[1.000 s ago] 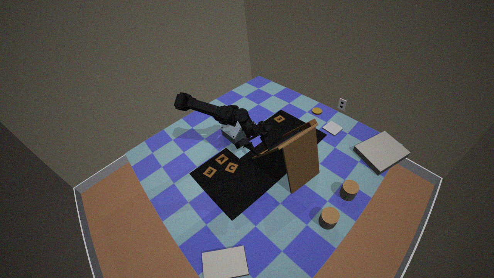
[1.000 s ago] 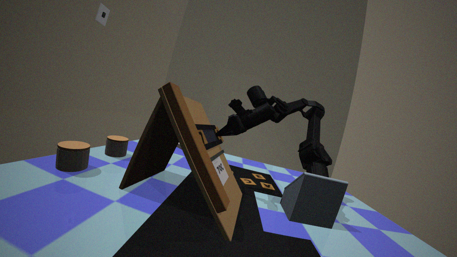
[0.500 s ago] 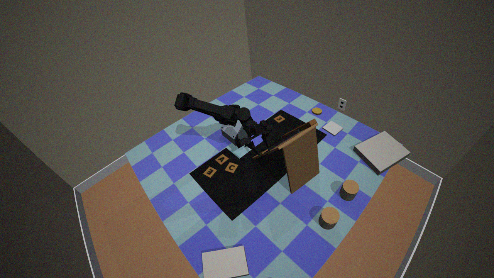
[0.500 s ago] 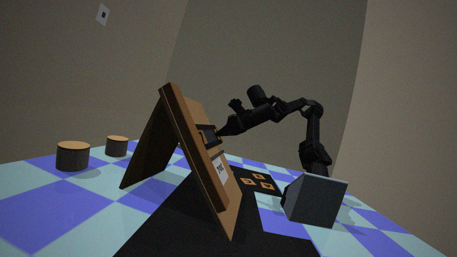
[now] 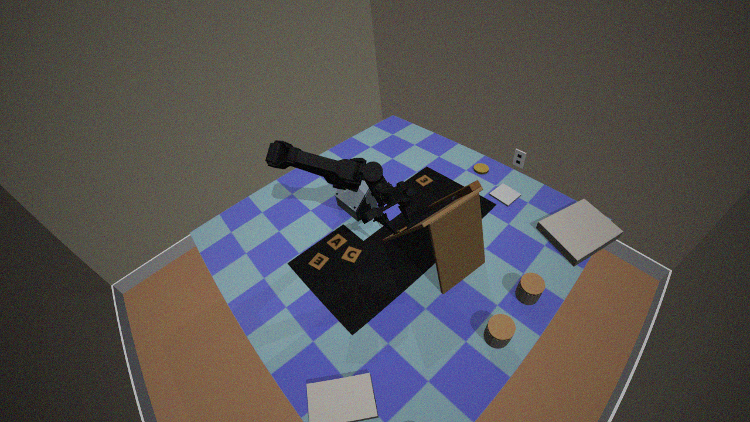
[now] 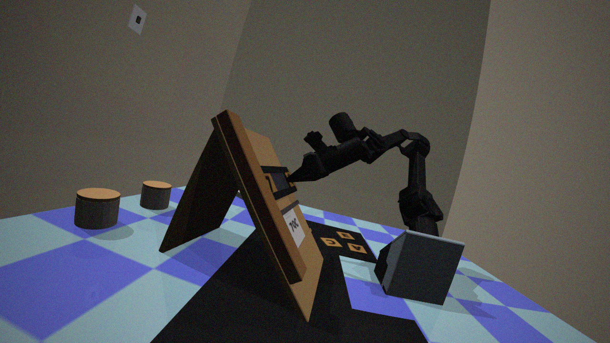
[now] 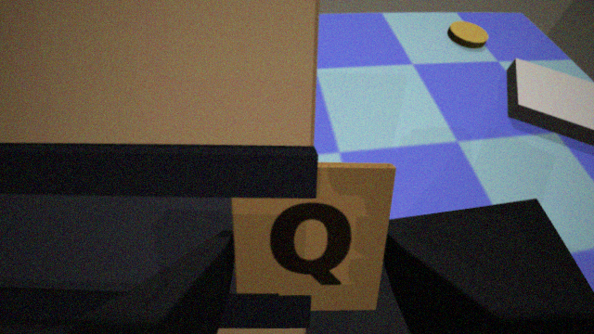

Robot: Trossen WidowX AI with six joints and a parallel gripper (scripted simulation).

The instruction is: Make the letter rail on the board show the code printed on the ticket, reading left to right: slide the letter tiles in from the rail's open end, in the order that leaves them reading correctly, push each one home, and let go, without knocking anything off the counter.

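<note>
The white ticket lies 11 cm to the left of my gripper tip, 8 cm below it and 3 cm behind it. Round my gripper tip: black mat (18 cm below, 14 cm behind, 10 cm to the left); white slab (48 cm to the right, 17 cm below, 14 cm ahead); q tile (right at my gripper tip).
</note>
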